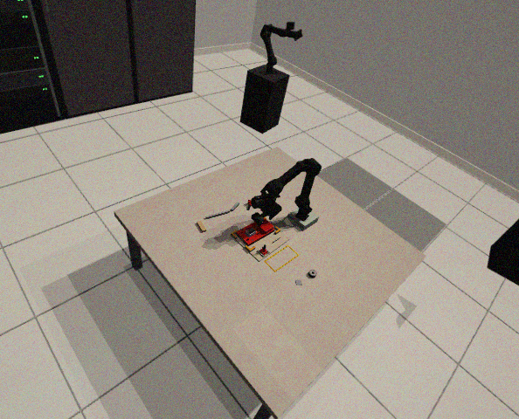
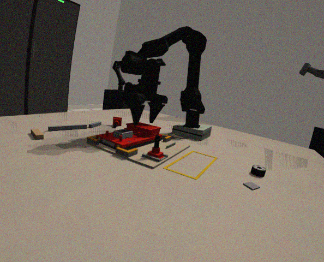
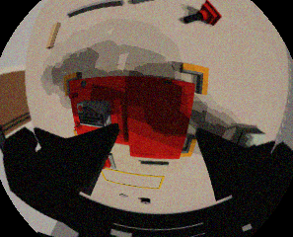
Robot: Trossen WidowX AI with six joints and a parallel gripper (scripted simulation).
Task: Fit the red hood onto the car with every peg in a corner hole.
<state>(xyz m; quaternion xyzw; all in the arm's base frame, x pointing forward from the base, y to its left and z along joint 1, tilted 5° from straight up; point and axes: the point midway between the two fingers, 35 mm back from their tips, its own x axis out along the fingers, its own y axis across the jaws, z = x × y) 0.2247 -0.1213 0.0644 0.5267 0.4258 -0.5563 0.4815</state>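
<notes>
Now: the red hood 1 cm below my gripper tip. The rest, counted from my gripper tip: grey bar: 10 cm ahead, 25 cm to the right, 5 cm below; wooden block: 23 cm ahead, 26 cm to the right, 5 cm below; grey engine block: 9 cm ahead, 2 cm to the right, 3 cm below.
</notes>
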